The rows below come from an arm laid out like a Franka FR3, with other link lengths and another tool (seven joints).
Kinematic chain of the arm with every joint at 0, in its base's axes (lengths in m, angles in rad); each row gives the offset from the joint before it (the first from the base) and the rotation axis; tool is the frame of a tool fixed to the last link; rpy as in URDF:
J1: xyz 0 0 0.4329 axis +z
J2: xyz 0 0 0 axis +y
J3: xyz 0 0 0.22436 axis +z
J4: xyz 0.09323 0 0 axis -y
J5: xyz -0.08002 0 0.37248 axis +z
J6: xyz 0 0 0 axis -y
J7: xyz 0.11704 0 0 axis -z
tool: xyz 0.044 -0.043 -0.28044 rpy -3.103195 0 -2.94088
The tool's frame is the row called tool.
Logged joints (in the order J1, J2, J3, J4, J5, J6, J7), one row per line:
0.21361, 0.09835, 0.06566, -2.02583, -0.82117, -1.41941, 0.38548
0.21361, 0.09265, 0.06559, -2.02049, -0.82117, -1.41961, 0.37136
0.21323, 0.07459, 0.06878, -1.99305, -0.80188, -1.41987, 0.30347
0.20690, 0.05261, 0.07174, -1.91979, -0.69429, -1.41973, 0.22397
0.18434, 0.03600, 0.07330, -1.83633, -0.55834, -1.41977, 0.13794
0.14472, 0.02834, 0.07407, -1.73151, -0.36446, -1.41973, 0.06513
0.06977, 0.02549, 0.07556, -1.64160, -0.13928, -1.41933, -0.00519
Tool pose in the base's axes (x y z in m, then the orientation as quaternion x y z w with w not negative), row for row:
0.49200, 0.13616, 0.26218, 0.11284, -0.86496, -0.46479, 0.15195
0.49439, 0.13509, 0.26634, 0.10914, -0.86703, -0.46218, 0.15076
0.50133, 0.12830, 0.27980, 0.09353, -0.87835, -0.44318, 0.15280
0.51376, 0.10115, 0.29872, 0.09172, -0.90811, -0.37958, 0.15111
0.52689, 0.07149, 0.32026, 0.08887, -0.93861, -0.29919, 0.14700
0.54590, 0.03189, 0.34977, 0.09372, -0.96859, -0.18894, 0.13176
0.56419, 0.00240, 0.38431, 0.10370, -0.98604, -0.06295, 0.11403
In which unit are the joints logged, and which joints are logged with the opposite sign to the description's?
The joints are logged in radians. Opposite sign: J1, J5, J6, J7.
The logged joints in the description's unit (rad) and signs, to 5 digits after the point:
-0.21361, 0.09835, 0.06566, -2.02583, 0.82117, 1.41941, -0.38548
-0.21361, 0.09265, 0.06559, -2.02049, 0.82117, 1.41961, -0.37136
-0.21323, 0.07459, 0.06878, -1.99305, 0.80188, 1.41987, -0.30347
-0.20690, 0.05261, 0.07174, -1.91979, 0.69429, 1.41973, -0.22397
-0.18434, 0.03600, 0.07330, -1.83633, 0.55834, 1.41977, -0.13794
-0.14472, 0.02834, 0.07407, -1.73151, 0.36446, 1.41973, -0.06513
-0.06977, 0.02549, 0.07556, -1.64160, 0.13928, 1.41933, 0.00519

